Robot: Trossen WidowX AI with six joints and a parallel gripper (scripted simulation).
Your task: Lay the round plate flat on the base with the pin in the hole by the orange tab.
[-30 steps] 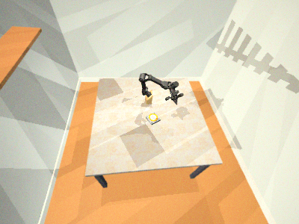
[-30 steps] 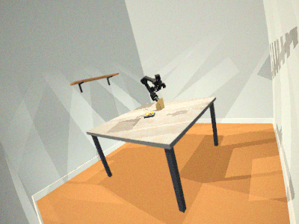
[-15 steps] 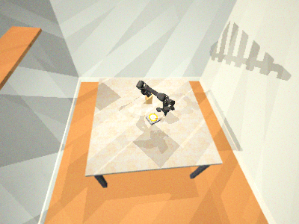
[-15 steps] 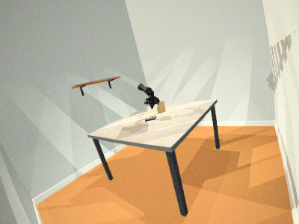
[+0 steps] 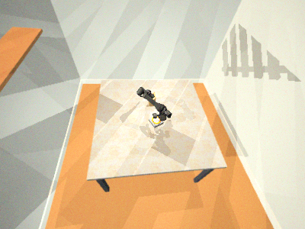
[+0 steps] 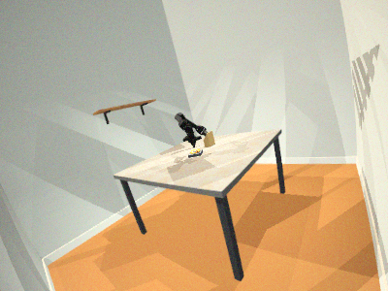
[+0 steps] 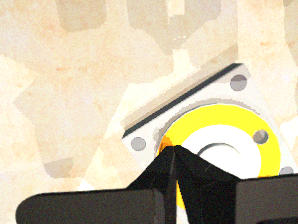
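Now: the base 4 cm behind my gripper tip, 3 cm to the right of it and 6 cm below it.
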